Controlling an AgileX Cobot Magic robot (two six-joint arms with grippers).
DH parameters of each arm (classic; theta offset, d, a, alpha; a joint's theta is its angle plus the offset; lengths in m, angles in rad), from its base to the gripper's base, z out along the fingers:
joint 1: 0 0.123 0 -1.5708
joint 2: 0.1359 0 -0.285 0
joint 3: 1.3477 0 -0.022 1.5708
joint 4: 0 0.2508 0 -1.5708
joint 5: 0 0 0.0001 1.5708
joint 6: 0 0.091 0 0
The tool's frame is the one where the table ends.
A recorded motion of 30 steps. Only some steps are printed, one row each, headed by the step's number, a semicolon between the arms.
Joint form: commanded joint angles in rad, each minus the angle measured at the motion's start. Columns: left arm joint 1, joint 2, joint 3, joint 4, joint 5, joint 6; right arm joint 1, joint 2, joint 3, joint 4, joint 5, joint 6.
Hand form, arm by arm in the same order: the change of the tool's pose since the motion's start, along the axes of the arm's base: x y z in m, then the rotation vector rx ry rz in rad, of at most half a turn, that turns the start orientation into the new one. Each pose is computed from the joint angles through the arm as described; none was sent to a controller.
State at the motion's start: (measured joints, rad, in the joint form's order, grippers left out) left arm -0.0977 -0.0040 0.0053 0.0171 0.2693 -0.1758; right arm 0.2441 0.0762 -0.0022 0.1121 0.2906 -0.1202
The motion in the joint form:
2: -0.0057 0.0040 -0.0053 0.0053 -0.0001 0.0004; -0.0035 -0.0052 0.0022 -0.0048 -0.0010 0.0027
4: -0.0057 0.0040 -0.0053 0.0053 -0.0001 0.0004; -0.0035 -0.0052 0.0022 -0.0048 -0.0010 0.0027
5: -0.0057 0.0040 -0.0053 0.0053 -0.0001 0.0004; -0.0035 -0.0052 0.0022 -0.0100 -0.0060 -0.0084
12: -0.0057 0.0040 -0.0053 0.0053 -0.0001 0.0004; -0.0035 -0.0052 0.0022 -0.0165 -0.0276 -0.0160
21: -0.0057 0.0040 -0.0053 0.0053 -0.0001 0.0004; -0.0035 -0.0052 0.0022 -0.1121 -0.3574 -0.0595
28: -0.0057 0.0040 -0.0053 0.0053 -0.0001 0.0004; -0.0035 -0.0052 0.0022 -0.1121 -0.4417 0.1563
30: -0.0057 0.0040 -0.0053 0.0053 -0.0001 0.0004; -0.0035 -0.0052 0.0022 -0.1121 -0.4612 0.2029
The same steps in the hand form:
2: 0.0001 -0.0002 0.0016 0.0055 -0.0020 -0.0053; -0.0002 -0.0004 -0.0004 -0.0012 -0.0043 -0.0044
4: 0.0001 -0.0002 0.0016 0.0055 -0.0020 -0.0053; -0.0002 -0.0004 -0.0004 -0.0012 -0.0043 -0.0044
5: 0.0001 -0.0002 0.0016 0.0055 -0.0020 -0.0053; 0.0000 -0.0005 0.0001 -0.0153 -0.0133 -0.0020
12: 0.0001 -0.0002 0.0016 0.0055 -0.0020 -0.0053; 0.0005 -0.0008 0.0019 -0.0236 -0.0377 -0.0025
21: 0.0001 -0.0002 0.0016 0.0055 -0.0020 -0.0053; 0.0035 -0.0024 0.0316 -0.0787 -0.3908 -0.0193
28: 0.0001 -0.0002 0.0016 0.0055 -0.0020 -0.0053; 0.0026 -0.0026 0.0392 0.1521 -0.4178 -0.0384
30: 0.0001 -0.0002 0.0016 0.0055 -0.0020 -0.0053; 0.0023 -0.0027 0.0410 0.2025 -0.4244 -0.0400

